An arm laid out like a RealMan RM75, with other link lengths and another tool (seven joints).
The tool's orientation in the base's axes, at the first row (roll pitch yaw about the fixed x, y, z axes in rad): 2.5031 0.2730 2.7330
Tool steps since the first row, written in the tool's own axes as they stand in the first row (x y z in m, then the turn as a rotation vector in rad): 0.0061 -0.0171 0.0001 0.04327 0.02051 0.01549; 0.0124 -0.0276 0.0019 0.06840 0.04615 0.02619; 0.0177 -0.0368 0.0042 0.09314 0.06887 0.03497; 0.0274 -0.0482 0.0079 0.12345 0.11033 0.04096; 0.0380 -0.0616 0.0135 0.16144 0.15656 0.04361; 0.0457 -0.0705 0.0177 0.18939 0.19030 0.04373
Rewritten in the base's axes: -0.0083 -0.0113 -0.0115 -0.02797 0.04012 -0.01187; -0.0149 -0.0165 -0.0207 -0.04112 0.07520 -0.01221; -0.0201 -0.0208 -0.0291 -0.05526 0.10690 -0.01263; -0.0290 -0.0245 -0.0412 -0.07232 0.15446 -0.00164; -0.0383 -0.0286 -0.0560 -0.09681 0.20723 0.01260; -0.0448 -0.0308 -0.0665 -0.11567 0.24500 0.02434
